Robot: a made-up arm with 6 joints.
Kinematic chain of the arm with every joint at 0, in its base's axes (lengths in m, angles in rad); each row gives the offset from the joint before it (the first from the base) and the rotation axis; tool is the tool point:
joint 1: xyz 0 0 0.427 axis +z
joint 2: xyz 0.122 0 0 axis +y
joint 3: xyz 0 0 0.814 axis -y
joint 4: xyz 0 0 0.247 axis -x
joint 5: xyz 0.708 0 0 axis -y
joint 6: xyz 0.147 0 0 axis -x
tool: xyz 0 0 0
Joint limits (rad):
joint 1: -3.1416..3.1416
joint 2: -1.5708..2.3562
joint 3: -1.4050..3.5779
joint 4: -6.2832..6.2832
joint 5: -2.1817..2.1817
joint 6: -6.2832..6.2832
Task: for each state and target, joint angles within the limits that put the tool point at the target. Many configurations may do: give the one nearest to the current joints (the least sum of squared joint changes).
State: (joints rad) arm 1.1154 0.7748 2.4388 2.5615 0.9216 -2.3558
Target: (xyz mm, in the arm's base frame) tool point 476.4 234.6 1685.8
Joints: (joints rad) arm 0.3643 0.9283 2.6319 2.7061 0.9233 -2.3558
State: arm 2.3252 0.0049 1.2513 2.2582 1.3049 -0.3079
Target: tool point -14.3 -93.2 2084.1
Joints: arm 2.3429 -0.1095 1.3228 2.0690 0.6222 -0.3079
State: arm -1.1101 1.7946 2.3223 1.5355 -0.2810 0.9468
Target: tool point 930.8 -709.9 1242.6
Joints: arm -0.6229 1.6183 2.6391 1.5442 -0.2303 0.9468
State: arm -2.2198 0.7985 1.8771 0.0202 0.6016 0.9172
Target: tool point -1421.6 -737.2 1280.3
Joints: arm -2.6633 1.1049 1.3301 0.0031 0.4232 0.9172
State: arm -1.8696 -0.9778 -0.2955 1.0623 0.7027 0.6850
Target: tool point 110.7 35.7 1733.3
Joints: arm -1.9420 -0.8387 -0.1100 1.0760 0.7716 0.6850
